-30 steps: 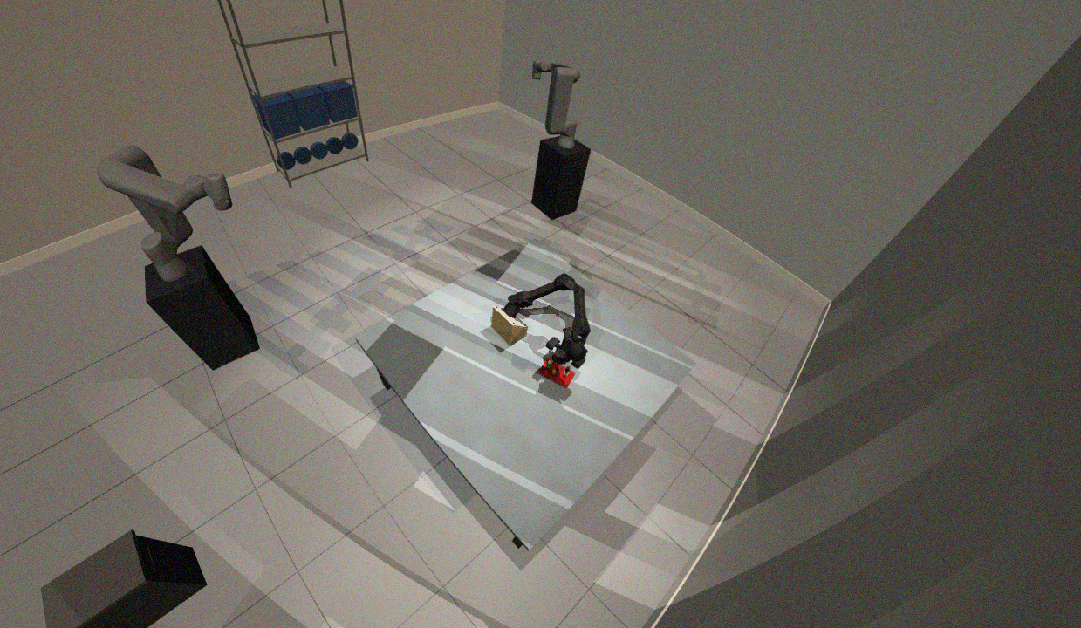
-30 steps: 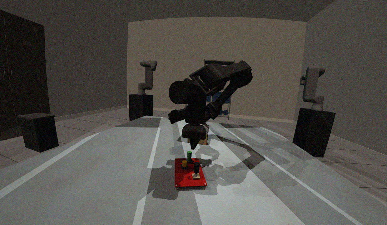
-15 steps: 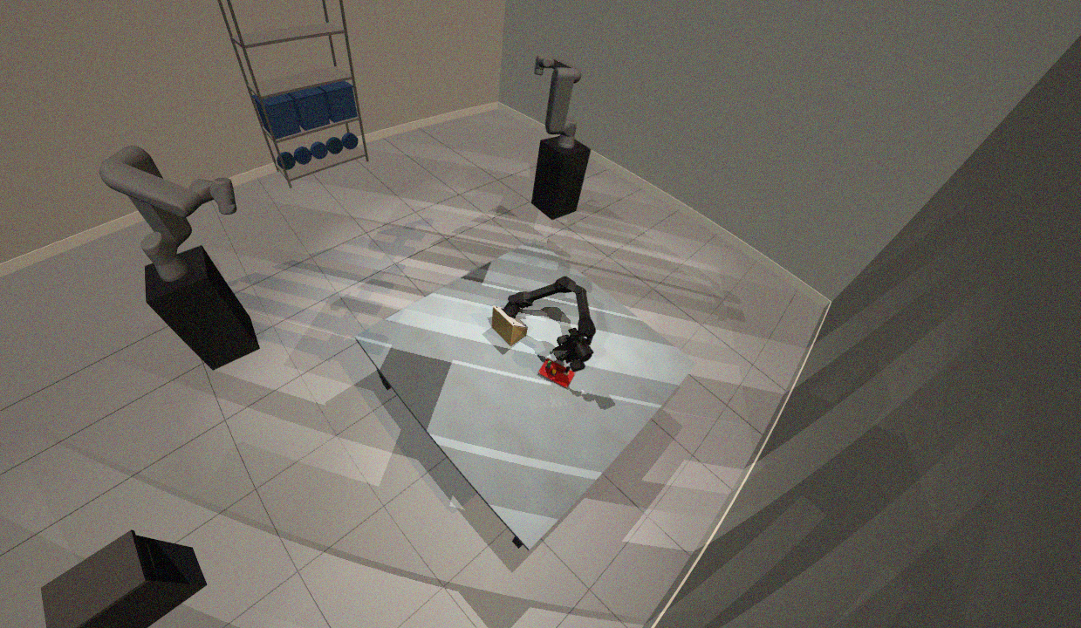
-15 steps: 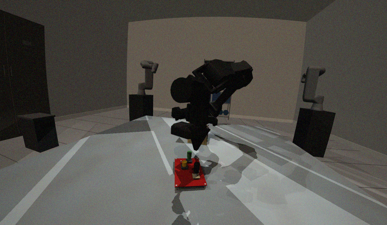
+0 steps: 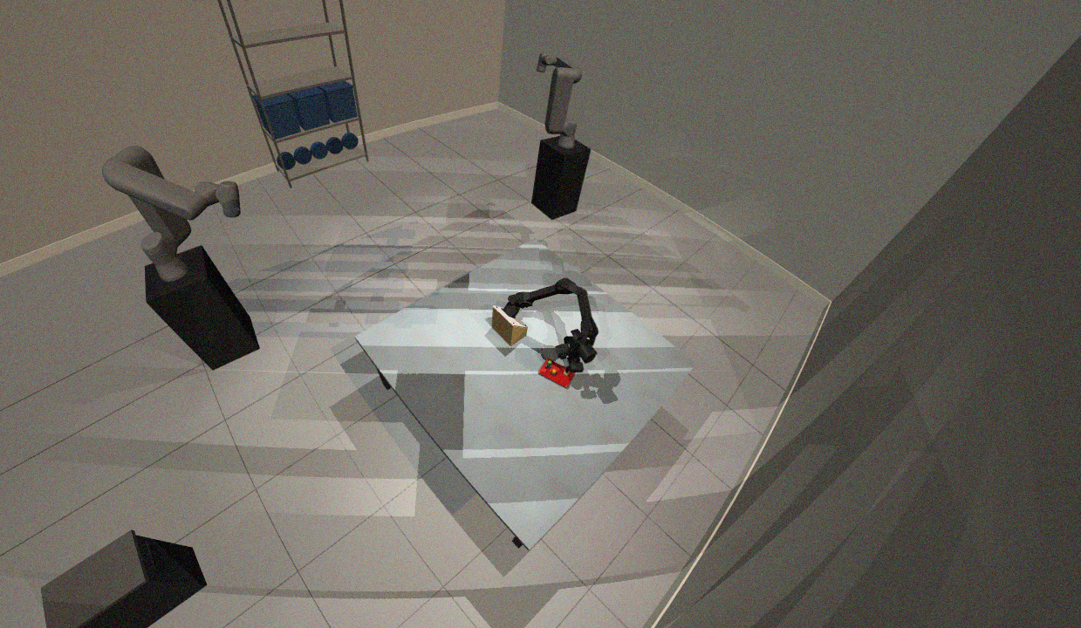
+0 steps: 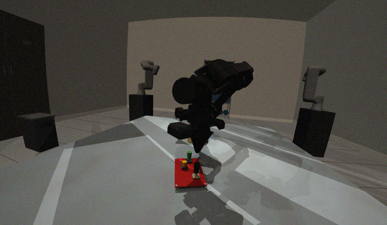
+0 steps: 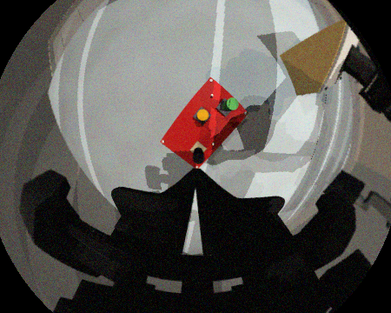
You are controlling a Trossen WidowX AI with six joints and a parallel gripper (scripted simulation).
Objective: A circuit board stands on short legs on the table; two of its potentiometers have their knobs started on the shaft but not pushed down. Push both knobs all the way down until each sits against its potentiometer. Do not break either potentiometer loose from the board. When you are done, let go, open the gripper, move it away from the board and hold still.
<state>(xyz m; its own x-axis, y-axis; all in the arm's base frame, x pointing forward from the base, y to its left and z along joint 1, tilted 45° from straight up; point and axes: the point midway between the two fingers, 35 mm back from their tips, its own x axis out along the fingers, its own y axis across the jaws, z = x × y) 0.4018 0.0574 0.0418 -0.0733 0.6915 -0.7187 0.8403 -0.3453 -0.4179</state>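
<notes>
Right now my gripper tip is 6 cm above the black knob. From my gripper tip the other things lie so: green knob: 8 cm behind, 7 cm below, 5 cm to the right.
</notes>
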